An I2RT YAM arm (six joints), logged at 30 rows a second.
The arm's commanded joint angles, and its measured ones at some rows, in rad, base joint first. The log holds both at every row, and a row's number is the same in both.
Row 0, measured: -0.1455 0.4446 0.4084 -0.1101 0.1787 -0.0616
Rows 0 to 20, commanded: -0.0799 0.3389 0.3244 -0.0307 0.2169 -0.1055; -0.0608 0.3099 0.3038 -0.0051 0.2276 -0.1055; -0.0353 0.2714 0.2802 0.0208 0.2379 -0.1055; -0.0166 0.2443 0.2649 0.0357 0.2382 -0.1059; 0.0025 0.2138 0.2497 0.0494 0.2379 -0.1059; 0.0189 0.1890 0.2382 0.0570 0.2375 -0.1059; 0.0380 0.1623 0.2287 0.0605 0.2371 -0.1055; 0.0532 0.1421 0.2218 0.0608 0.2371 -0.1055; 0.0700 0.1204 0.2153 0.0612 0.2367 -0.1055; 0.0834 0.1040 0.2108 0.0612 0.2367 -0.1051; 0.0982 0.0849 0.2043 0.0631 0.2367 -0.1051; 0.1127 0.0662 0.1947 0.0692 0.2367 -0.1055; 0.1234 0.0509 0.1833 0.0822 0.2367 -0.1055; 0.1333 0.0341 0.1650 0.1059 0.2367 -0.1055; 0.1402 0.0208 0.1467 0.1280 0.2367 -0.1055; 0.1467 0.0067 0.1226 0.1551 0.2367 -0.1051; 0.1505 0.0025 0.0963 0.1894 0.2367 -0.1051; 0.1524 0.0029 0.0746 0.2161 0.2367 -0.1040; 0.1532 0.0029 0.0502 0.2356 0.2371 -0.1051; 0.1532 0.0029 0.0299 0.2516 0.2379 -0.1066; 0.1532 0.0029 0.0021 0.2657 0.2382 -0.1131
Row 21, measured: 0.1455 0.0132 0.0696 0.2413 0.2268 -0.0990
